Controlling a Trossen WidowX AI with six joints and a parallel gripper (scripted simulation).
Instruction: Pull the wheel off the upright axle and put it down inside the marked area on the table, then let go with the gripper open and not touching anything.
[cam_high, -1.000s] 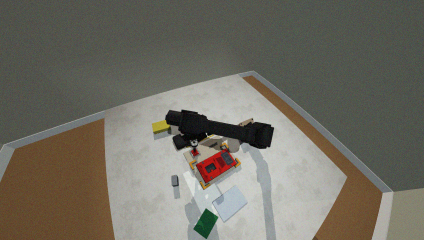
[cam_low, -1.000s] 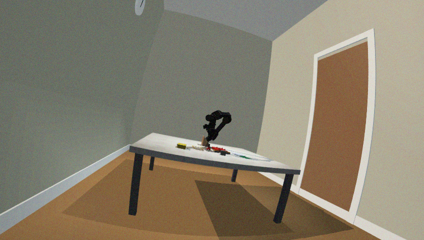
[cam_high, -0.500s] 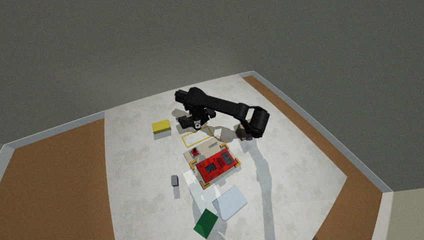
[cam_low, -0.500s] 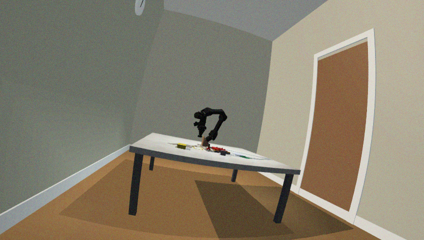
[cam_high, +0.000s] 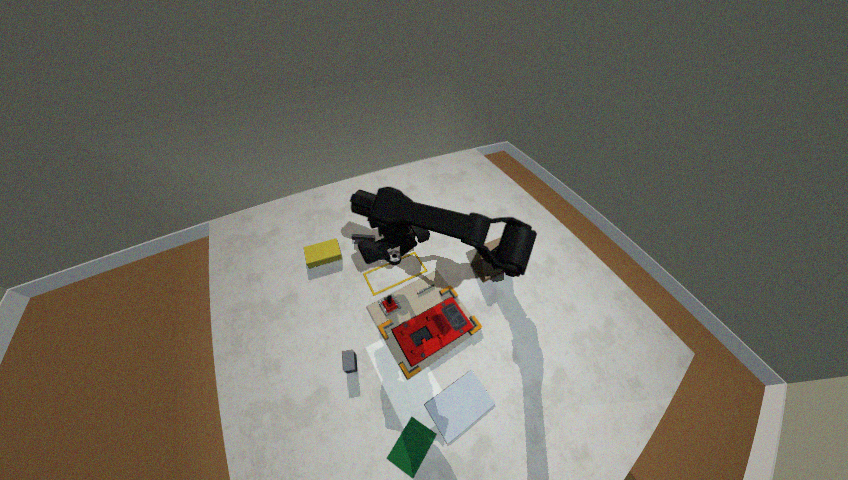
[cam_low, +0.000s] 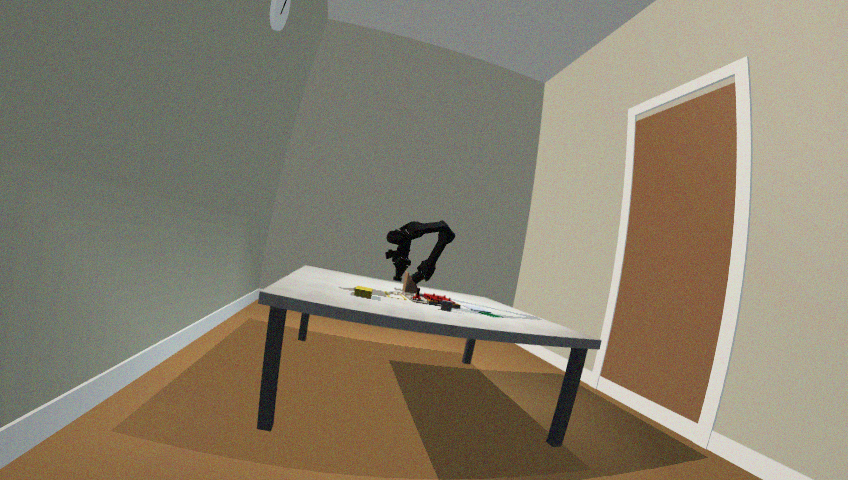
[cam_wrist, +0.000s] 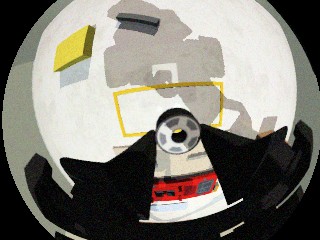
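Right now the grey wheel is right at my gripper tip. The rest, counted from my gripper tip: yellow block 180 mm to the right, 160 mm ahead, 70 mm below; then grey block 240 mm ahead, 170 mm to the left, 60 mm below; then pale plate 410 mm to the left, 80 mm below, 80 mm ahead.
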